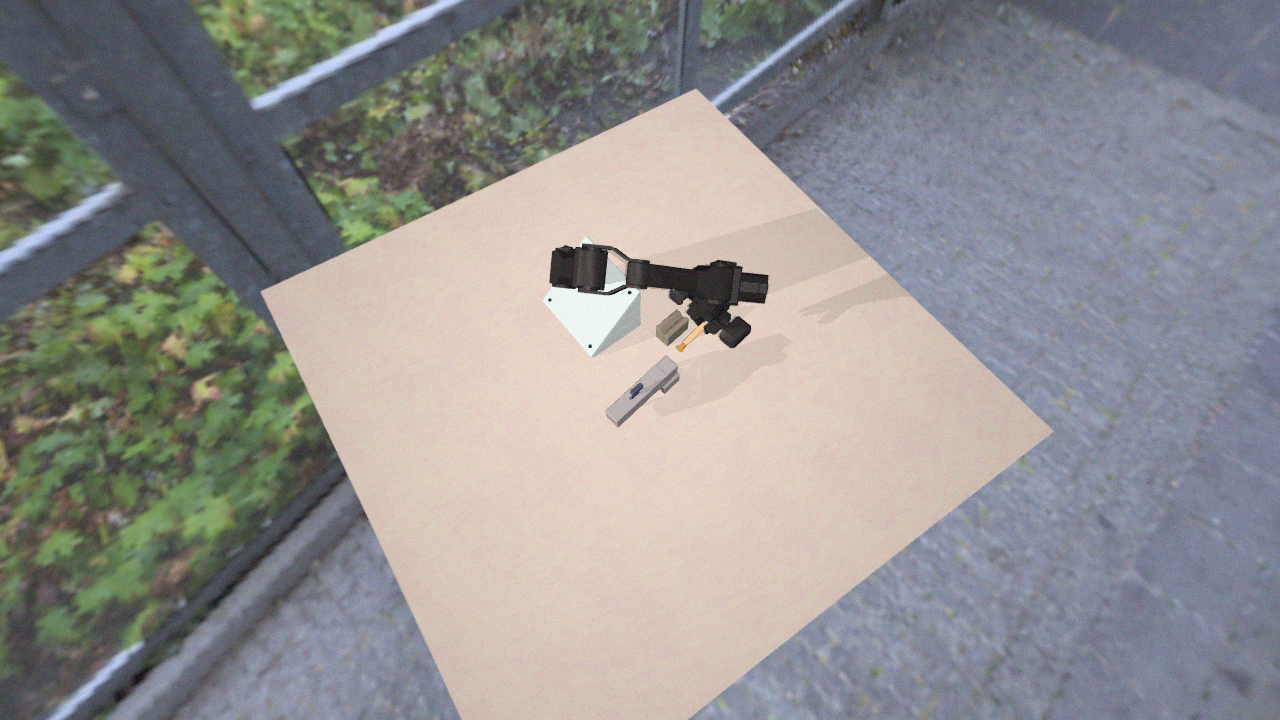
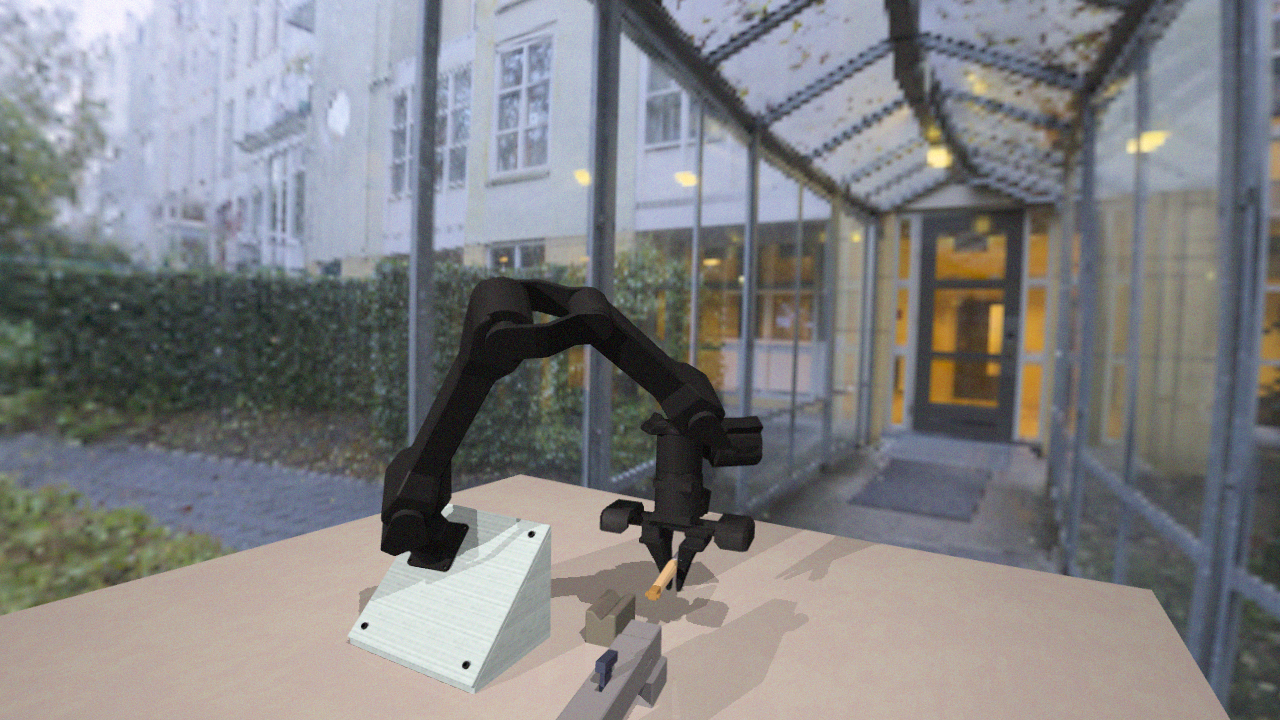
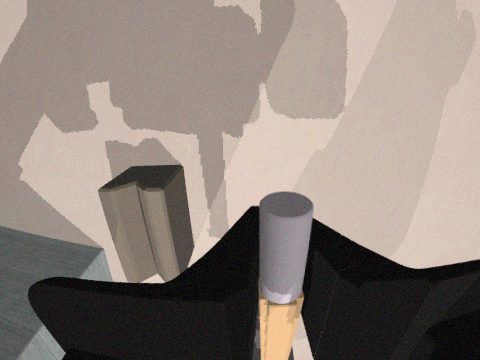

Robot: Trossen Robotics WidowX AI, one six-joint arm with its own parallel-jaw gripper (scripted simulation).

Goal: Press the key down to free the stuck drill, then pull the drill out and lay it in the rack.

Labels:
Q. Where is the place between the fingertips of the gripper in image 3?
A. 270, 215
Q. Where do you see a rack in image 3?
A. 146, 208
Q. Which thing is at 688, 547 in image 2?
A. The gripper.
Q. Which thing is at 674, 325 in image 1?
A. A rack.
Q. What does the gripper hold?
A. A drill.

